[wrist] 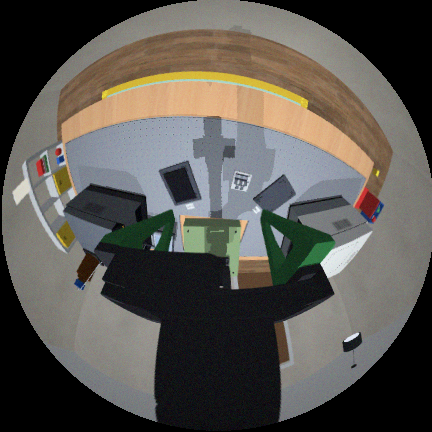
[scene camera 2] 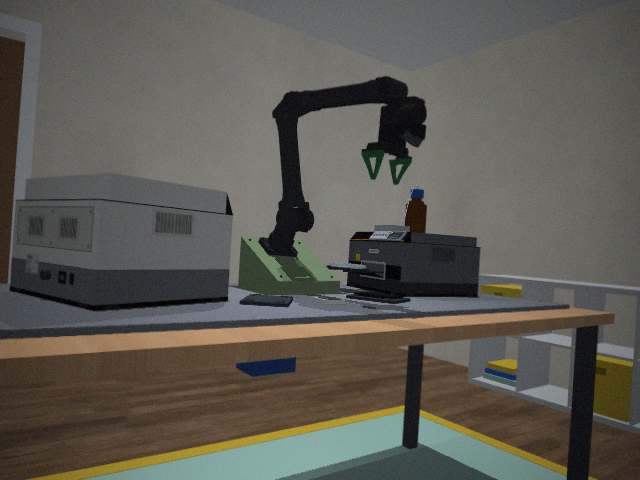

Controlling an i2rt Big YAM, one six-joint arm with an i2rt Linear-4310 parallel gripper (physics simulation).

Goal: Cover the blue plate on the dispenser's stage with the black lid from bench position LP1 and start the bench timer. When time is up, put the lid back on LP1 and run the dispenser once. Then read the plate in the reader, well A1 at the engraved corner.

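My gripper is open and empty, high above the bench. The black lid appears to lie in the dark holder at LP1; its label is small and blurred. The dispenser is the dark machine with a stage out at its front. The plate on that stage is pale blue and partly hidden by a finger in the wrist view. The bench timer lies between the two holders. The reader is the large grey box, its front hidden in the scene view.
A second holder lies nearer the reader. The green arm base stands between the two machines. A brown bottle with a blue cap rises at the dispenser. A shelf unit stands beyond the bench.
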